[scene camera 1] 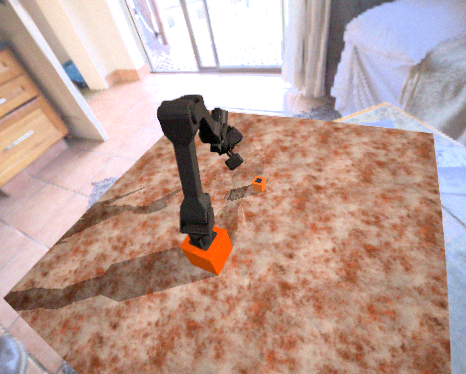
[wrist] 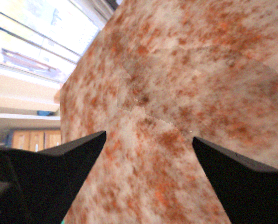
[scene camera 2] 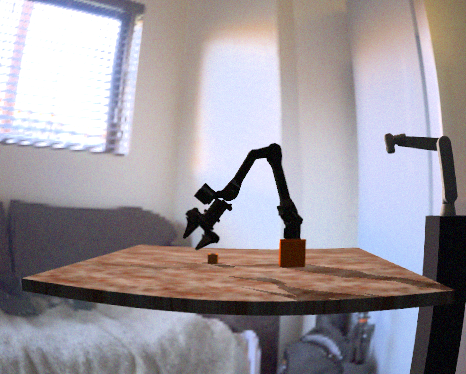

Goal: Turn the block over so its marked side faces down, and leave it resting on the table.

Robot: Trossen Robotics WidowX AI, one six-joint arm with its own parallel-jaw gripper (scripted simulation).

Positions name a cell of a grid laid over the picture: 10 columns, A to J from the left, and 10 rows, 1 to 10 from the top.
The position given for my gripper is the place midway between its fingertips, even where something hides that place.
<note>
My gripper (scene camera 2: E7) is open, holding nothing.
My gripper shows as well in the wrist view (wrist: F7).
</note>
